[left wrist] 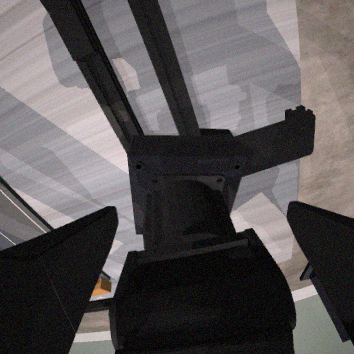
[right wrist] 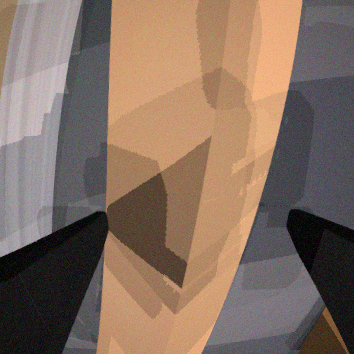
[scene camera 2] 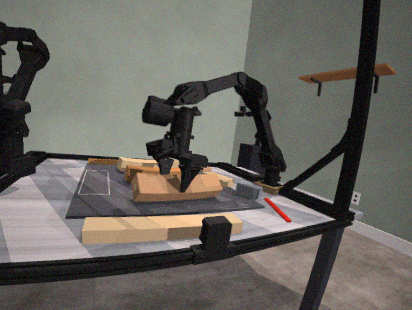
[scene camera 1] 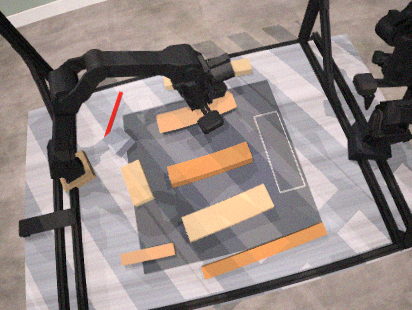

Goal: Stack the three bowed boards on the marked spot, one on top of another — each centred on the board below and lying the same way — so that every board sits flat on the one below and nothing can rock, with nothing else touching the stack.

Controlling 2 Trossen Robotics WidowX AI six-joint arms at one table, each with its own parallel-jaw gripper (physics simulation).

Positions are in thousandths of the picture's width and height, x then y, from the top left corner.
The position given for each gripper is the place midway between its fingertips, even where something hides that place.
The left gripper (left wrist: 572,600) is open, with nothing in its grasp. A pale board (scene camera 1: 552,689) rests on a marked spot (scene camera 1: 669,531). Further things: the right gripper (scene camera 2: 419,605) and a long orange plank (scene camera 1: 572,844).
The right gripper is seen too in the right wrist view (right wrist: 561,620) and in scene camera 1 (scene camera 1: 489,373). The marked spot also shows in the right wrist view (right wrist: 770,838) and in scene camera 2 (scene camera 2: 239,582). The left wrist view misses the pale board: it is out of frame. The right wrist view does not show the pale board: it is out of frame.
